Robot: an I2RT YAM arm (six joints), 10 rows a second.
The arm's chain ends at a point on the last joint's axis. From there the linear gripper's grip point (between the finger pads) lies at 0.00 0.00 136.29 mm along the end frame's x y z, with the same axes.
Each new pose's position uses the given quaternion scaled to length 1; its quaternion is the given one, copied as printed.
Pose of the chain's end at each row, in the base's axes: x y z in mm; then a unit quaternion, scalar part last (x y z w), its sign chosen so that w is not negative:
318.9 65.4 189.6 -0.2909 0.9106 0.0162 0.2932
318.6 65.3 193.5 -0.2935 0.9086 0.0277 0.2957
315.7 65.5 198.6 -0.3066 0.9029 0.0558 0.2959
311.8 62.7 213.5 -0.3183 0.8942 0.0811 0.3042
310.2 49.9 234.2 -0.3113 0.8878 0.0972 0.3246
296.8 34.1 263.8 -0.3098 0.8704 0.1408 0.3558
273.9 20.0 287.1 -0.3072 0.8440 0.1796 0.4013
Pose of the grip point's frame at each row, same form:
390.4 92.7 76.8 -0.2909 0.9106 0.0162 0.2932
389.6 95.8 81.3 -0.2935 0.9086 0.0277 0.2957
383.9 104.0 87.0 -0.3066 0.9029 0.0558 0.2959
378.9 108.9 104.2 -0.3183 0.8942 0.0811 0.3042
380.5 101.0 129.2 -0.3113 0.8878 0.0972 0.3246
369.3 97.6 167.4 -0.3098 0.8704 0.1408 0.3558
351.2 94.9 203.5 -0.3072 0.8440 0.1796 0.4013

